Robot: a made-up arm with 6 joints. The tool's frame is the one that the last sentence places. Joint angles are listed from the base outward.
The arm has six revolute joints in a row. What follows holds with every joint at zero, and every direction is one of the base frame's.
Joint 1 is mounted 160.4 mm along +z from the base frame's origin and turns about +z.
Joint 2 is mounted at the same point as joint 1 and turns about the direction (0, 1, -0.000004).
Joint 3 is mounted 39.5 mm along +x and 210 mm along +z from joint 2 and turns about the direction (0, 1, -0.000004).
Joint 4 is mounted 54.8 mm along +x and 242 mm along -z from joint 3 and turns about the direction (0, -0.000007, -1).
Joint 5 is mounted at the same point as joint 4 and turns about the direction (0, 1, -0.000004).
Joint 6 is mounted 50.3 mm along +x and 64.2 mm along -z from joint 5 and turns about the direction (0, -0.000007, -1).
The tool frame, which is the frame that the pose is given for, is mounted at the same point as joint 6; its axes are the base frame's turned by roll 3.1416, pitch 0 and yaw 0 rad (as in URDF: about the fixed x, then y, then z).
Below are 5 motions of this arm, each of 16 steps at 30 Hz.
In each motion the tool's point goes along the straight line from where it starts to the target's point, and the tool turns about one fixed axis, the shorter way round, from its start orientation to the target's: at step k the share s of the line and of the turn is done. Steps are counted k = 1, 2, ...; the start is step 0. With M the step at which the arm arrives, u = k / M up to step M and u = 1 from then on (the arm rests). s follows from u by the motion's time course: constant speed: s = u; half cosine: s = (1 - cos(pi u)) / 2; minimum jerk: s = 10 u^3 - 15 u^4 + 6 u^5.
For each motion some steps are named. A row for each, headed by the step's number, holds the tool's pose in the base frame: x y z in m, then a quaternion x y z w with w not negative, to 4 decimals.
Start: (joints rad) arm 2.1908 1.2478 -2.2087 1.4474 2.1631 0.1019
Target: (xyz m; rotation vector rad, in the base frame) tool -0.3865 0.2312 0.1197 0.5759 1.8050 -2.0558
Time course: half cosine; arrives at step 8
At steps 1, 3, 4, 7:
1: -0.3241 0.3086 0.0857 0.3114 0.5357 -0.7763 0.1158
3: -0.3417 0.2868 0.0952 0.2816 0.5656 -0.7638 0.1320
4: -0.3541 0.2714 0.1020 0.2602 0.5859 -0.7540 0.1433
7: -0.3840 0.2343 0.1184 0.2073 0.6324 -0.7268 0.1699

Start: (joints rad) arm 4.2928 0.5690 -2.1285 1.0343 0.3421 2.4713
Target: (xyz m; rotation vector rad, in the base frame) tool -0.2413 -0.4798 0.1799 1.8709 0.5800 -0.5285
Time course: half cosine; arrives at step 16
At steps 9, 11, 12, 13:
9: -0.2288 -0.4545 0.2606 0.7408 0.3033 -0.2902 0.5245
11: -0.2344 -0.4658 0.2245 0.7607 0.2765 -0.2596 0.5268
12: -0.2368 -0.4706 0.2093 0.7686 0.2651 -0.2466 0.5274
13: -0.2387 -0.4745 0.1968 0.7749 0.2557 -0.2359 0.5278

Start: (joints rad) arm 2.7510 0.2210 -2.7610 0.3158 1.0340 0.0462
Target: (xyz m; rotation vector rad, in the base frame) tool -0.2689 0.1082 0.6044 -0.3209 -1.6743 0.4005
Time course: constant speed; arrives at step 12
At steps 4, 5, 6, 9, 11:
4: -0.2414 0.0920 0.6241 -0.1294 -0.7204 0.0825 0.6763
5: -0.2449 0.0940 0.6217 -0.1309 -0.7226 0.0942 0.6722
6: -0.2483 0.0960 0.6192 -0.1323 -0.7246 0.1059 0.6680
9: -0.2586 0.1021 0.6118 -0.1366 -0.7299 0.1409 0.6548
11: -0.2655 0.1062 0.6069 -0.1394 -0.7329 0.1641 0.6454

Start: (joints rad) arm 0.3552 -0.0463 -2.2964 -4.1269 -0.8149 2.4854
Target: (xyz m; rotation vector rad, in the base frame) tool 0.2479 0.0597 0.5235 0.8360 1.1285 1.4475
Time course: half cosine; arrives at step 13
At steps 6, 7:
6: 0.2281 0.0300 0.5401 0.4716 0.3827 0.5704 0.5530
7: 0.2323 0.0364 0.5365 0.4464 0.4031 0.5795 0.5498

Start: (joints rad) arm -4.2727 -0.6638 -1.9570 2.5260 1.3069 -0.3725
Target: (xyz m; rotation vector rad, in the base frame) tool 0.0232 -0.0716 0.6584 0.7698 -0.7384 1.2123
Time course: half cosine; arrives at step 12
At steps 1, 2, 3, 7, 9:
1: -0.0132 -0.0375 0.6637 0.2519 -0.3576 0.5172 0.7357
2: -0.0113 -0.0392 0.6635 0.2567 -0.3563 0.5186 0.7336
3: -0.0084 -0.0420 0.6630 0.2643 -0.3542 0.5209 0.7303
7: 0.0095 -0.0587 0.6604 0.3100 -0.3411 0.5336 0.7091
9: 0.0178 -0.0665 0.6592 0.3309 -0.3347 0.5391 0.6985

